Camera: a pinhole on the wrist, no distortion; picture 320 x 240 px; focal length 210.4 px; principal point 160.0 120.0 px. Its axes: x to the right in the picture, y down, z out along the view. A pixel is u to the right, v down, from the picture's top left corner.
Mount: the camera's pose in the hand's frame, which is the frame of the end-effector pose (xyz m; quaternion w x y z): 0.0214 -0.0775 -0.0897 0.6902 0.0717 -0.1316 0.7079
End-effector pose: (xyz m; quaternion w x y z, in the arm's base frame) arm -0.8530 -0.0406 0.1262 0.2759 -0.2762 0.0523 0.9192
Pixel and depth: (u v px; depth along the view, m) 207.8 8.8 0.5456
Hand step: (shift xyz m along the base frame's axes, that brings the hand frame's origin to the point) -0.3571 0.3400 0.2805
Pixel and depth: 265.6 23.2 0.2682
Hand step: -0.1725 0.1297 0.1194
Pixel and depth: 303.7 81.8 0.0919
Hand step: -0.0047 0.0544 0.0018
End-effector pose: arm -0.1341 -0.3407 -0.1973 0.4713 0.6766 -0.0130 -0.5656
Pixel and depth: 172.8 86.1 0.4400
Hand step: -0.3387 -0.1472 -0.1282
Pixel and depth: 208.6 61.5 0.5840
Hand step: -0.4156 -0.3340 -0.1288
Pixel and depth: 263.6 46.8 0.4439
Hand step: -0.2675 -0.3317 -0.0599
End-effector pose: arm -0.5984 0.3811 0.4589 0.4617 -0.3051 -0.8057 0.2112
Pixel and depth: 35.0 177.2 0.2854
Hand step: -0.1793 -0.2909 0.0939
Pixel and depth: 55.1 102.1 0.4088
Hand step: -0.3421 -0.2752 0.1417
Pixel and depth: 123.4 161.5 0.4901
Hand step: -0.3479 -0.3141 -0.0490
